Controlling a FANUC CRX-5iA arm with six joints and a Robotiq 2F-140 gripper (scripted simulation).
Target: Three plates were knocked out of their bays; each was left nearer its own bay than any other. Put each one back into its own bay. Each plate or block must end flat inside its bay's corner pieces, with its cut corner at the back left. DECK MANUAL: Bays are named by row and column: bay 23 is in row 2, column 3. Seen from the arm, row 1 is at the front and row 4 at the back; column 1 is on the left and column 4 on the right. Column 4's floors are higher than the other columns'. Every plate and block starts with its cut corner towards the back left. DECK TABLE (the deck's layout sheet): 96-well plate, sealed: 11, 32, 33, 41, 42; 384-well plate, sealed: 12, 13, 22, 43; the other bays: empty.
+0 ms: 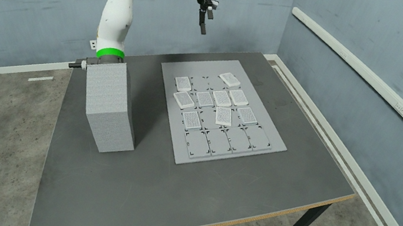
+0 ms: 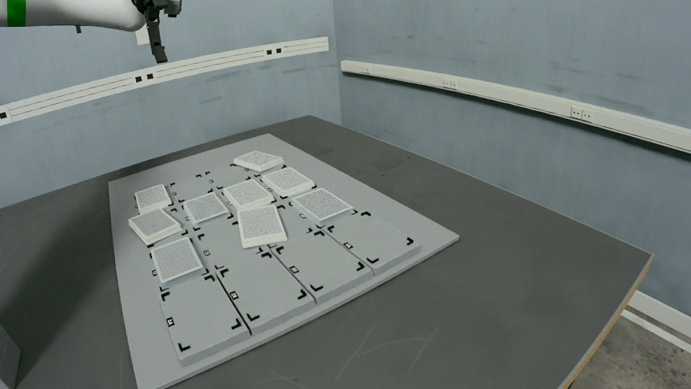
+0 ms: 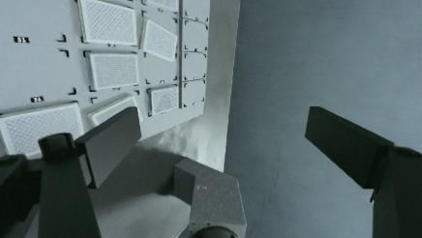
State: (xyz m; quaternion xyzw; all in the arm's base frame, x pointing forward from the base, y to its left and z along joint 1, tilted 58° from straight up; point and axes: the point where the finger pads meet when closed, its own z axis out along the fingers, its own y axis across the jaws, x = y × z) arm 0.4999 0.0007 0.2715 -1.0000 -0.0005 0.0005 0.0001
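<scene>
My hand is 6 cm past the label 22, 16 cm to the left of it and 40 cm above it. From my hand the other things lie so: bay label 15 cm ahead, 33 cm to the right, 40 cm below; then 384-well plate 12 cm behind, 32 cm to the right, 40 cm below.
</scene>
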